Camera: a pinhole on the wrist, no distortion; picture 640 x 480 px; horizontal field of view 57.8 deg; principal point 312.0 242.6 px. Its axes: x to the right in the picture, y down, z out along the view. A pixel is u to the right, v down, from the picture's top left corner.
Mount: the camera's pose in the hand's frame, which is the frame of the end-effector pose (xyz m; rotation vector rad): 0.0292 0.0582 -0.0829 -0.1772 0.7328 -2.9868
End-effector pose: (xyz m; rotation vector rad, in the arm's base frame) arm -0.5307 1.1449 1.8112 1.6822 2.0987 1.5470
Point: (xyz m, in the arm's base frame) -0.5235 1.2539 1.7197
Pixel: 380 283
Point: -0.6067 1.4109 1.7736
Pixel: 33 320
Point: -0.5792 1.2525 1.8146
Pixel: 127 359
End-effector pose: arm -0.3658 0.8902 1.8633 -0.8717 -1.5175 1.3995
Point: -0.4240 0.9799 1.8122
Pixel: outside the picture
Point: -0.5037 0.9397 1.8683
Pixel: 180 115
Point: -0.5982 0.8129 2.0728
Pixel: 367 353
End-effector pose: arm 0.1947 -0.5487 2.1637 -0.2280 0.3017 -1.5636
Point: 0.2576 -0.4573 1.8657
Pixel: behind the camera
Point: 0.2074 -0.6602 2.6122
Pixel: 318 174
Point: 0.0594 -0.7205 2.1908
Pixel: outside the picture
